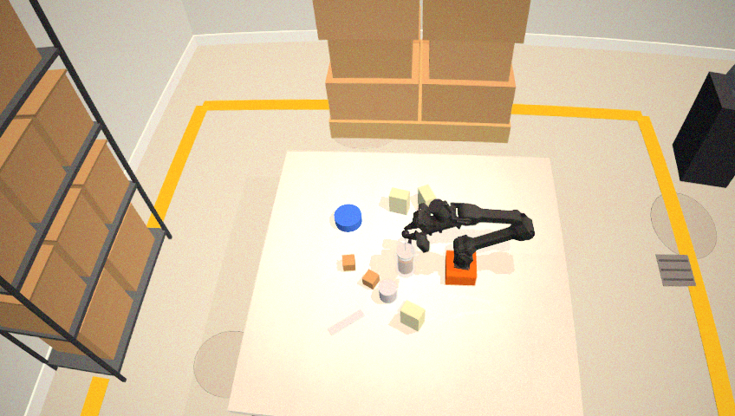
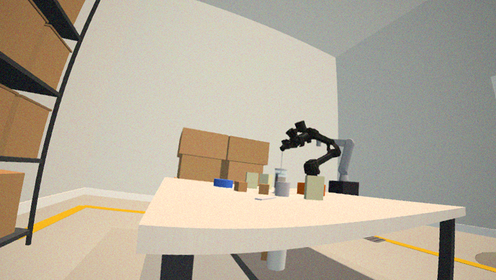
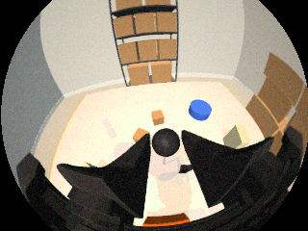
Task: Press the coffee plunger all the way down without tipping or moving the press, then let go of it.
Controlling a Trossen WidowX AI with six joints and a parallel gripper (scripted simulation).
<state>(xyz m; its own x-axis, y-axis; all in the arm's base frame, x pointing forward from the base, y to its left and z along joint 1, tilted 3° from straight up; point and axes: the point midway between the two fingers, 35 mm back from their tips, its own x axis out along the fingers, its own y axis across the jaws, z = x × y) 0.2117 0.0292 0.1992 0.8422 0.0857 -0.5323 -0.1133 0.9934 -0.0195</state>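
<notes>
My gripper tip is 1 cm past the coffee press, 2 cm to the left of it and 13 cm above it. From my gripper tip the other things lie so: flat strip (18 cm ahead, 28 cm to the left, 26 cm below); then grey cylinder (4 cm ahead, 13 cm to the left, 23 cm below); then blue disc (28 cm ahead, 20 cm to the right, 24 cm below).
</notes>
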